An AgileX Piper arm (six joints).
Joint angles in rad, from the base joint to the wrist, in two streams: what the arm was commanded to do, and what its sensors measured. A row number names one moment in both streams.
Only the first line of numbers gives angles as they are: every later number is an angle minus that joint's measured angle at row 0.
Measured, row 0: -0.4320, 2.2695, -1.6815, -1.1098, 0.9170, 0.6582
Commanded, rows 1 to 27: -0.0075, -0.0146, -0.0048, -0.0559, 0.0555, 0.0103; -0.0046, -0.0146, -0.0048, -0.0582, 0.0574, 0.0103; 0.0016, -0.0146, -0.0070, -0.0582, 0.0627, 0.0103; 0.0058, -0.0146, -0.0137, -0.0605, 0.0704, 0.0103; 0.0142, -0.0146, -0.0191, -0.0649, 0.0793, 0.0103; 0.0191, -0.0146, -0.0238, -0.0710, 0.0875, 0.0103; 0.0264, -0.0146, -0.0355, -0.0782, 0.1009, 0.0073; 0.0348, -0.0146, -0.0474, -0.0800, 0.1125, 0.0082; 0.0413, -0.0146, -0.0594, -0.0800, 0.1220, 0.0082; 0.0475, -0.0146, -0.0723, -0.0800, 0.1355, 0.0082; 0.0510, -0.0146, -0.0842, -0.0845, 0.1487, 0.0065; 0.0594, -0.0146, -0.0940, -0.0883, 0.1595, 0.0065; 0.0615, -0.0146, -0.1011, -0.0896, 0.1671, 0.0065; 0.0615, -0.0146, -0.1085, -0.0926, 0.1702, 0.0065; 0.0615, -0.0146, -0.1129, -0.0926, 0.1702, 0.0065; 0.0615, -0.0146, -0.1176, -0.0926, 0.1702, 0.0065; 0.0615, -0.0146, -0.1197, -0.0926, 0.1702, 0.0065; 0.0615, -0.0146, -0.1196, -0.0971, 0.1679, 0.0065; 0.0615, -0.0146, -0.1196, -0.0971, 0.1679, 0.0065; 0.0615, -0.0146, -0.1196, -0.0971, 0.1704, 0.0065; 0.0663, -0.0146, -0.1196, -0.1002, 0.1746, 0.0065; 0.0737, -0.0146, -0.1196, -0.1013, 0.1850, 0.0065; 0.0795, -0.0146, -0.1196, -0.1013, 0.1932, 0.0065; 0.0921, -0.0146, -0.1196, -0.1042, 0.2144, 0.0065; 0.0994, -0.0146, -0.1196, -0.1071, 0.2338, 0.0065; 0.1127, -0.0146, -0.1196, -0.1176, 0.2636, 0.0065; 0.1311, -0.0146, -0.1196, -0.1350, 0.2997, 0.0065
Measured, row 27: 0.0929, -0.0062, -0.1149, -0.0883, 0.2192, 0.0041
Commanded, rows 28 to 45: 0.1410, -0.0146, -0.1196, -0.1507, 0.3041, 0.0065; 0.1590, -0.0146, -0.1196, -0.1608, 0.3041, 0.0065; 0.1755, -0.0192, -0.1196, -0.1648, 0.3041, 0.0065; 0.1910, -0.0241, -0.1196, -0.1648, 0.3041, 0.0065; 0.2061, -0.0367, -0.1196, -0.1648, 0.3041, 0.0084; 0.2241, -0.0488, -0.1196, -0.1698, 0.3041, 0.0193; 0.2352, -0.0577, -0.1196, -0.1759, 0.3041, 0.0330; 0.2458, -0.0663, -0.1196, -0.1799, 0.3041, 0.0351; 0.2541, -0.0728, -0.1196, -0.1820, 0.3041, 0.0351; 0.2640, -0.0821, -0.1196, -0.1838, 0.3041, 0.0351; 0.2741, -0.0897, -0.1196, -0.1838, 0.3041, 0.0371; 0.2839, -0.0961, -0.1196, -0.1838, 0.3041, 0.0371; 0.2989, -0.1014, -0.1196, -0.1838, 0.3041, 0.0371; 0.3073, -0.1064, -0.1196, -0.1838, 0.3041, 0.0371; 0.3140, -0.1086, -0.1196, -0.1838, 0.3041, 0.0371; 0.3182, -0.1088, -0.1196, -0.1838, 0.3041, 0.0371; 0.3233, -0.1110, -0.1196, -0.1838, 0.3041, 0.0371; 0.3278, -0.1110, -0.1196, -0.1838, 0.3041, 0.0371
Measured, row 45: 0.3083, -0.0969, -0.1149, -0.1707, 0.2956, 0.0302
